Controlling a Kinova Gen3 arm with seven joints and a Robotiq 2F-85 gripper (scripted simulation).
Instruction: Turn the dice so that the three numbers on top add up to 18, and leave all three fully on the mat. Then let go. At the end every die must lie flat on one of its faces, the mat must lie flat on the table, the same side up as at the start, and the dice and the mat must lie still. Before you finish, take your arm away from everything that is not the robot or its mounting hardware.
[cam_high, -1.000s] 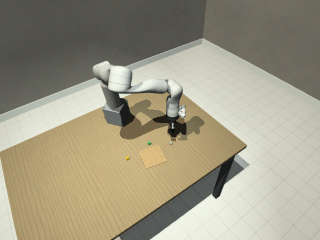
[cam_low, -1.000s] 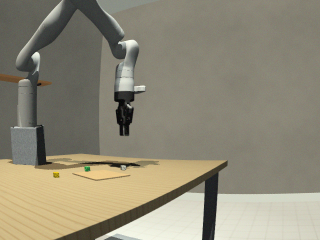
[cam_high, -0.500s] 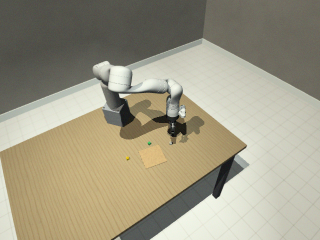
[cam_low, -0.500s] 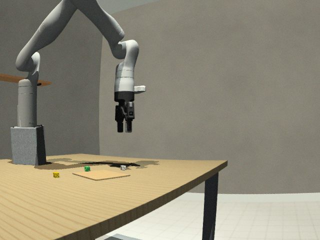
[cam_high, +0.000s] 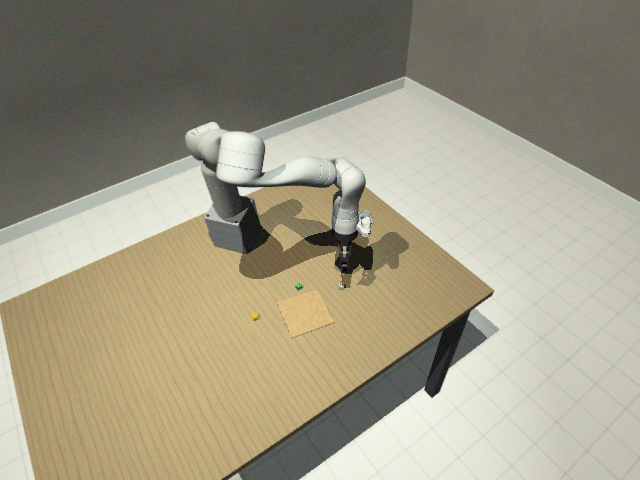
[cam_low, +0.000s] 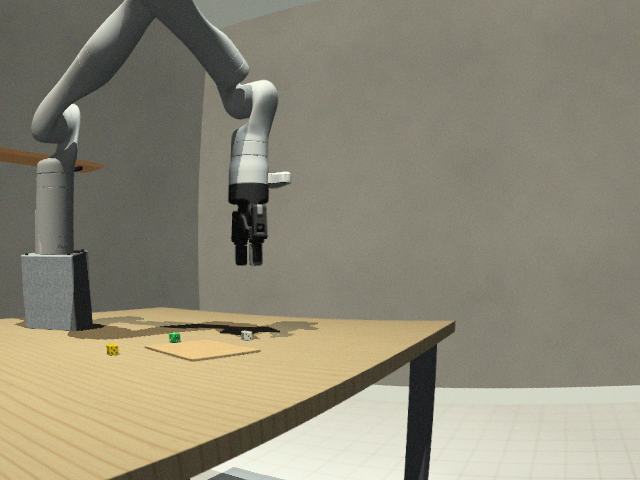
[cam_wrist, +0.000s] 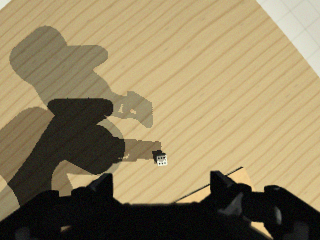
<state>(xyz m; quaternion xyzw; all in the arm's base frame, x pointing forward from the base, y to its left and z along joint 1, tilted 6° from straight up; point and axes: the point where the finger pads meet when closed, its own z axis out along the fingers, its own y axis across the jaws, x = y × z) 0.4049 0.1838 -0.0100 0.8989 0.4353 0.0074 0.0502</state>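
Now: the white die 14 cm below my hand and 1 cm to the right of it. The rest, counted from my hand: yellow die 29 cm to the right, 14 cm below, 7 cm behind; then tan mat 16 cm to the right, 14 cm below, 1 cm ahead; then green die 14 cm below, 12 cm to the right, 9 cm behind.
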